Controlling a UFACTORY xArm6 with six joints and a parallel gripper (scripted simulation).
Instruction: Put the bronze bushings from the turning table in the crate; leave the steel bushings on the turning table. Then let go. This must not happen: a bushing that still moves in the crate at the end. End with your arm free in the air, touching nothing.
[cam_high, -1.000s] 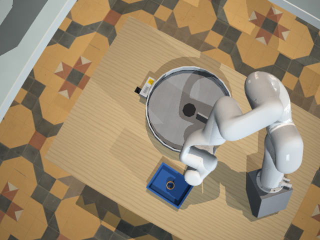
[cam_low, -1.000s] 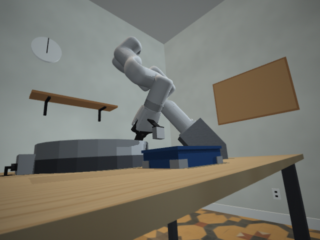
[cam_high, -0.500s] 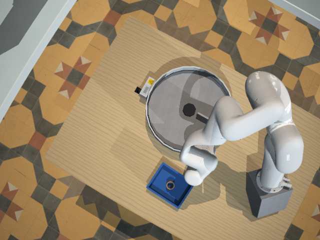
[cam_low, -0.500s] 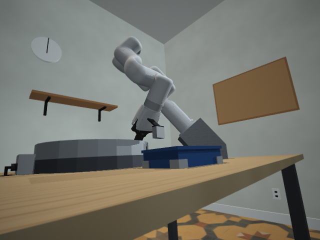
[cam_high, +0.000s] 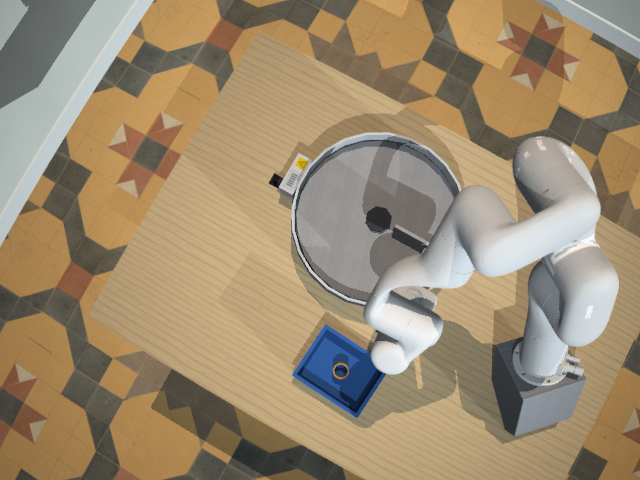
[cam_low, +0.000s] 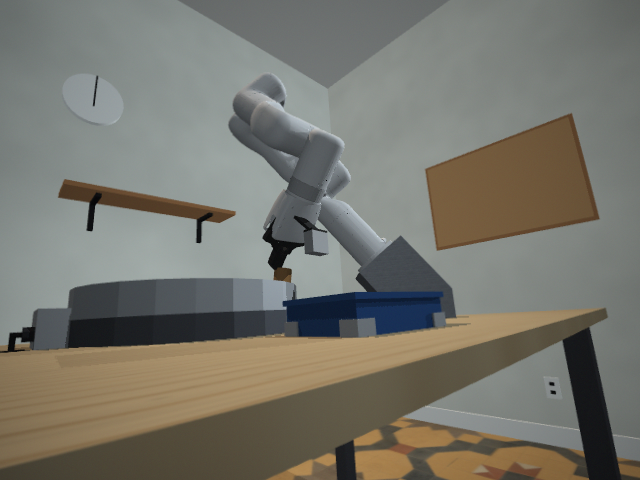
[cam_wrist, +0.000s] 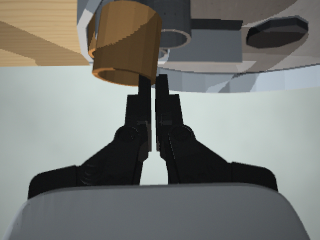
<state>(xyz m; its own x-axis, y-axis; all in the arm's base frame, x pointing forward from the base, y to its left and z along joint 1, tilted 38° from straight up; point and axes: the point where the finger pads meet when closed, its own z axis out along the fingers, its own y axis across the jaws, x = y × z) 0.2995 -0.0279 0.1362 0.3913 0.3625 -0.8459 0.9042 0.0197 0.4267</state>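
Right now my hand is 25 cm to the right of the blue crate, 13 cm above it and 10 cm short of it. Round my hand: turning table: 14 cm ahead, 13 cm to the right, 10 cm below.
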